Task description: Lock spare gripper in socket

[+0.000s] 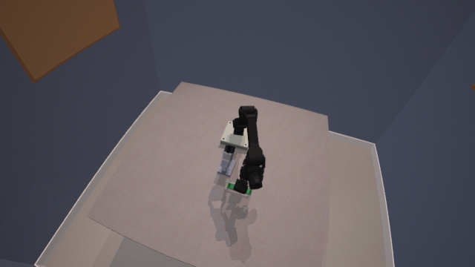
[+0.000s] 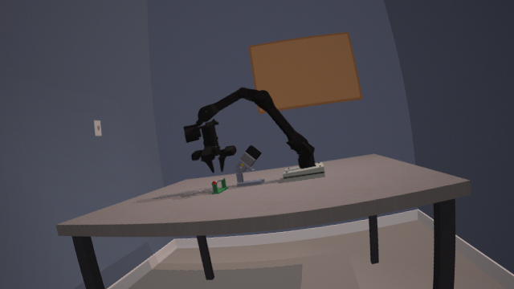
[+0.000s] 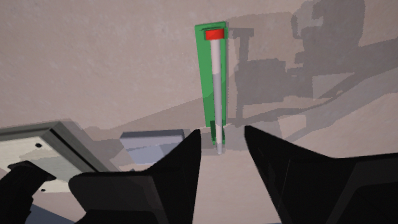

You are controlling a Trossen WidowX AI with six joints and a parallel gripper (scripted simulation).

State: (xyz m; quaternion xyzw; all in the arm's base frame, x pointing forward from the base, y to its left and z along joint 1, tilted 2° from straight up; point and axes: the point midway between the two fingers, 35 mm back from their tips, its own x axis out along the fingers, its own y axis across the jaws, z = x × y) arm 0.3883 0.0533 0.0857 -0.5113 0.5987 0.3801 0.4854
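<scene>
The green cradle is 10 mm to the left of my gripper tip and 60 mm below it. Also, from my gripper tip: mount block (110 mm behind, 90 mm to the right, 30 mm below); spare gripper (140 mm behind, 80 mm to the right, 30 mm above).
</scene>
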